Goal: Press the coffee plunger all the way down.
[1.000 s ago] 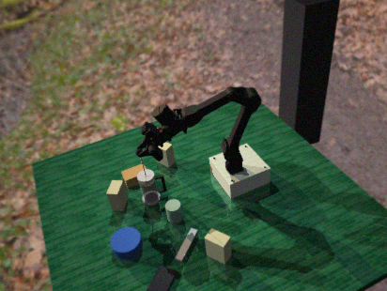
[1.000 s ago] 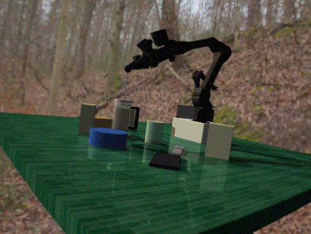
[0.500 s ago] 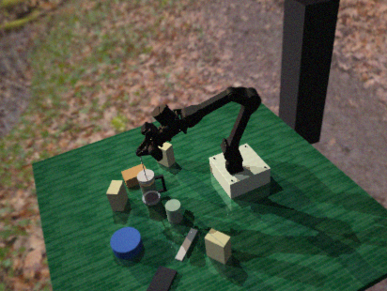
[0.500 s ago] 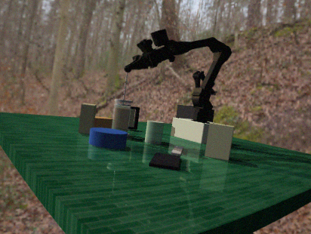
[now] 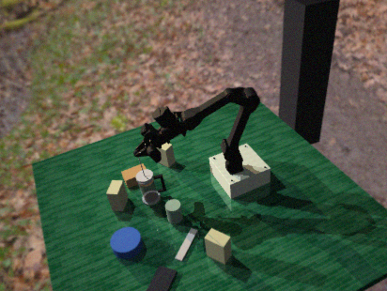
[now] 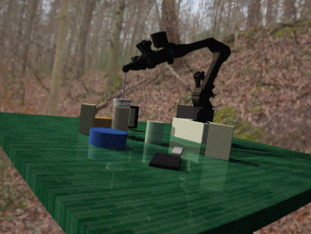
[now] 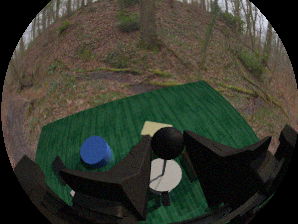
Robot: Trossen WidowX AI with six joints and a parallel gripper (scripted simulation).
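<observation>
My gripper tip is now 140 mm above the coffee press and 30 mm past it. From my gripper tip the other things lie so: pale green cylinder: 230 mm below, 150 mm to the left, 80 mm behind; then blue disc: 250 mm below, 210 mm to the left, 130 mm ahead; then grey bar: 300 mm to the left, 270 mm below, 90 mm behind.
</observation>
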